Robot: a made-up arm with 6 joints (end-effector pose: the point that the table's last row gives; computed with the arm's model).
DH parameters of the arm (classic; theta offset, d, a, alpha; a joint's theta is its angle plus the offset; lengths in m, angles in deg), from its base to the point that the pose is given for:
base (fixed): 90 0.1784 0 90
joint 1: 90 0.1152 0.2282 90
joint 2: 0 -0.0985 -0.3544 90
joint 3: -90 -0.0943 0.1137 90
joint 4: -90 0.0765 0.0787 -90
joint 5: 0 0.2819 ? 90
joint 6: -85.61 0 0.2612 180
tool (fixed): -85.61 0.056 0 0
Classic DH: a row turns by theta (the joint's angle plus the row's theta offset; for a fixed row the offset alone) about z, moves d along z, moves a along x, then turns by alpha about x.
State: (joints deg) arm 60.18 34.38 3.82 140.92 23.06 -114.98
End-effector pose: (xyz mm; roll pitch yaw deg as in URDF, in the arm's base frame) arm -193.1 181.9 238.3 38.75 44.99 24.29
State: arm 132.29 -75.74 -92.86 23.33 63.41 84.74
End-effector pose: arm 928.2 85.2 -165.6 -81.56 -21.17 28.83
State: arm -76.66 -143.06 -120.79 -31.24 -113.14 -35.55
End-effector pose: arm 152.1 685.4 374.1 97.26 41.54 -85.53
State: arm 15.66 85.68 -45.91 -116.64 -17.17 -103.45
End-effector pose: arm -219.5 -94.7 -80.4 -86.25 -35.23 -124.69
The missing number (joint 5, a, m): 0.0596
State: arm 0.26 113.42 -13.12 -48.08 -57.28 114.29
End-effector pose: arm -737.9 -204.1 136.9 -159.38 33.63 -94.31
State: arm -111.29 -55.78 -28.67 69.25 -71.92 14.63
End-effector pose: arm 736.5 53.3 436.5 -36.60 -7.56 -41.61
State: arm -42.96 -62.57 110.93 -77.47 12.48 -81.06
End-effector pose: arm 306.3 264.0 546.0 -179.39 41.02 -98.99
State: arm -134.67 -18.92 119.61 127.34 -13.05 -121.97
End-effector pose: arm 116.6 -109.7 537.5 116.57 20.90 8.60
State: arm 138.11 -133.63 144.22 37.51 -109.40 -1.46
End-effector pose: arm 77.7 -255.7 -159.9 -84.88 1.65 106.78
